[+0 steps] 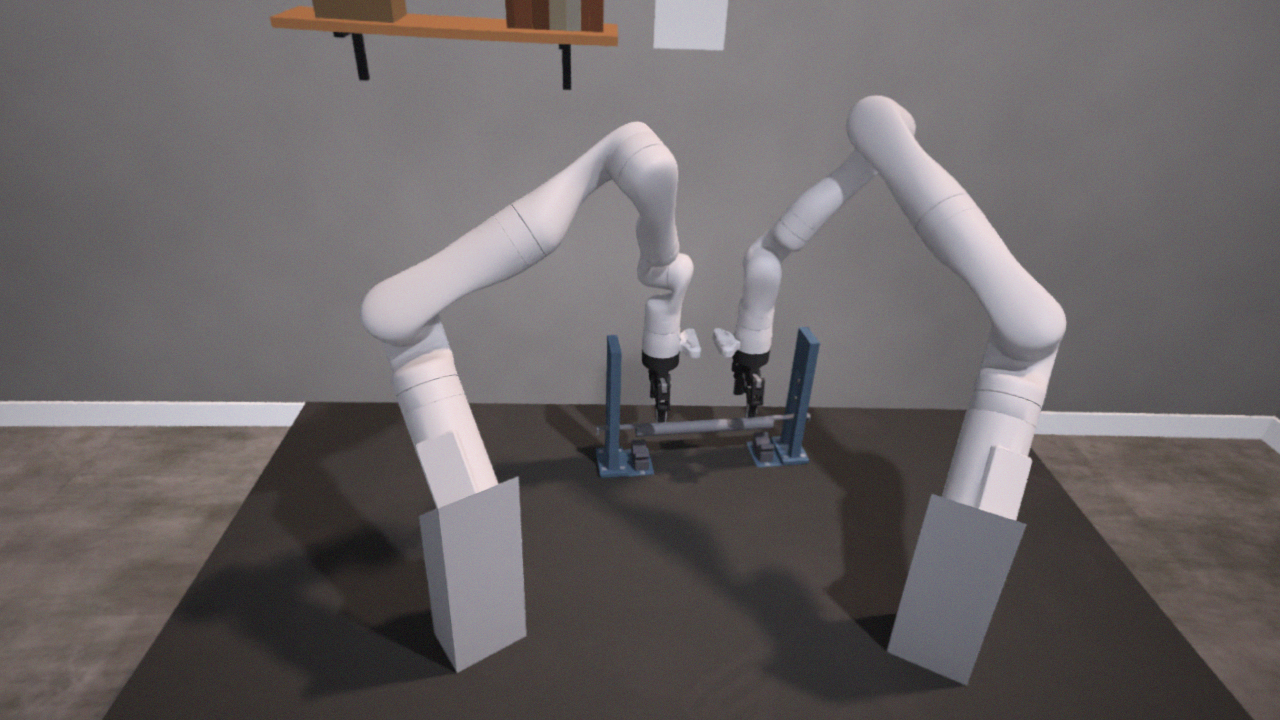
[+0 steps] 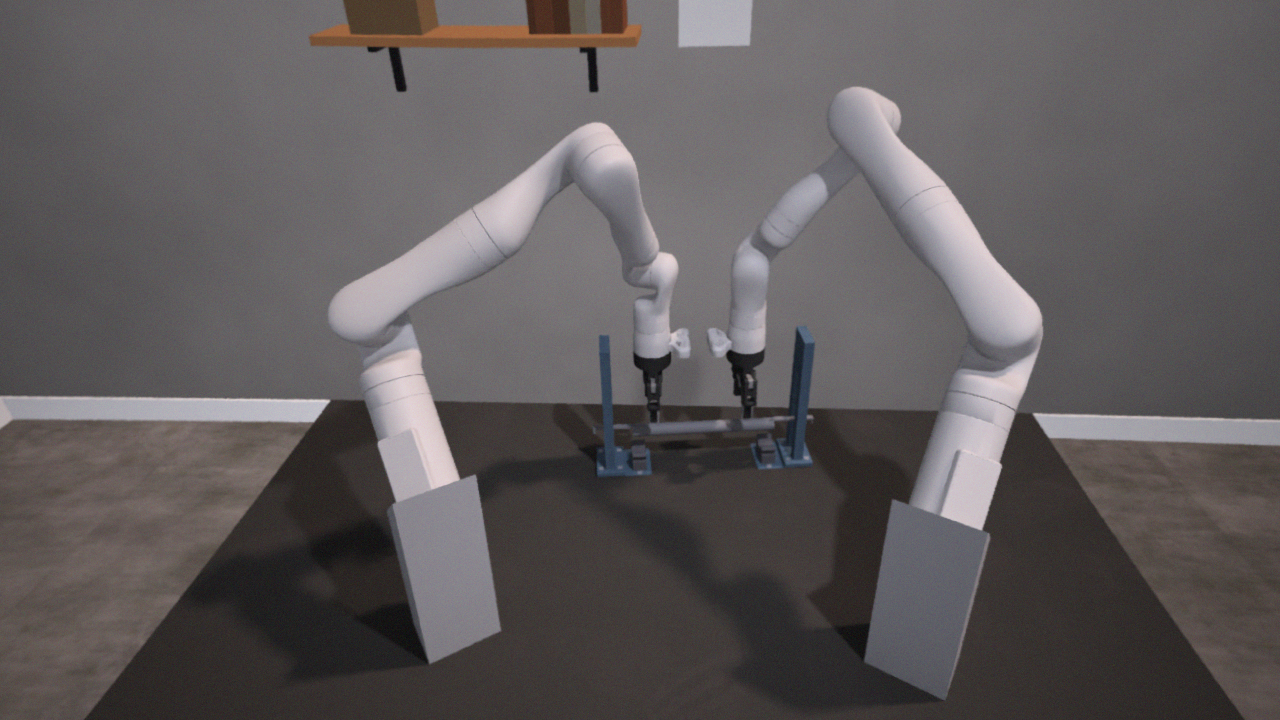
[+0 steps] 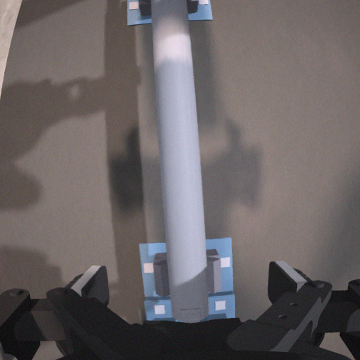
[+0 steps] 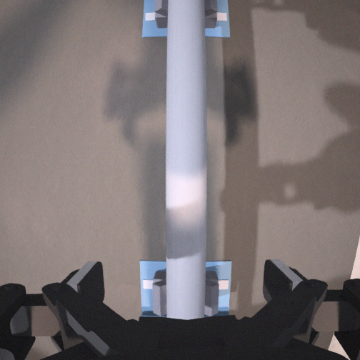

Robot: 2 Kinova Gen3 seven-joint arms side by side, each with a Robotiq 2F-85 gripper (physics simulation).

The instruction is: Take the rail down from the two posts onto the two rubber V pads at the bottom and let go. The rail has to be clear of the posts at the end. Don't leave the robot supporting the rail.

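Frame: origin at the left arm's base, x left, y back, z up, level; millimetres.
Seen in the pictures: left gripper, fingertip midpoint: (image 1: 657, 409) (image 2: 653, 409); right gripper, fingertip midpoint: (image 1: 744, 405) (image 2: 742, 406); left arm's base, link origin: (image 1: 467, 496).
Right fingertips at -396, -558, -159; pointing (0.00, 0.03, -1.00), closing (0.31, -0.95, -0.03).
Note:
Pixels of each thing's middle, then the offset from my right fingertips to it, as dx, dy, dz. Level surfaces: height alone.
- grey rail, body centre: (image 2: 703, 426) (image 1: 704, 426) +78, +24, -49
- left blue post, body centre: (image 1: 626, 405) (image 2: 621, 405) +241, +76, +16
- right blue post, body centre: (image 2: 785, 397) (image 1: 785, 397) -85, -28, +16
- left dark V pad, body centre: (image 1: 640, 454) (image 2: 638, 454) +210, +66, -113
- right V pad, body centre: (image 2: 765, 447) (image 1: 763, 446) -53, -18, -113
- dark table, surface height: dz -134
The grey rail (image 1: 707, 427) (image 2: 707, 428) (image 3: 180, 150) (image 4: 186, 125) spans between the left blue post (image 1: 613, 394) (image 2: 605, 385) and the right blue post (image 1: 802, 385) (image 2: 801, 385), its thin ends at the posts. It is above the left dark V pad (image 1: 640, 456) (image 2: 639, 458) (image 3: 161, 274) and the right V pad (image 1: 763, 445) (image 2: 766, 450) (image 4: 212, 295), apart from both. My left gripper (image 1: 661, 419) (image 2: 653, 419) (image 3: 188, 282) is open, fingers either side of the rail near its left end. My right gripper (image 1: 752, 413) (image 2: 748, 415) (image 4: 183, 280) is open, straddling the rail near its right end.
Both arms reach in over the dark table (image 1: 698, 617) (image 2: 680, 626), their wrists close together between the upright posts. An orange shelf (image 1: 447, 28) (image 2: 474, 37) with boxes hangs on the grey wall behind.

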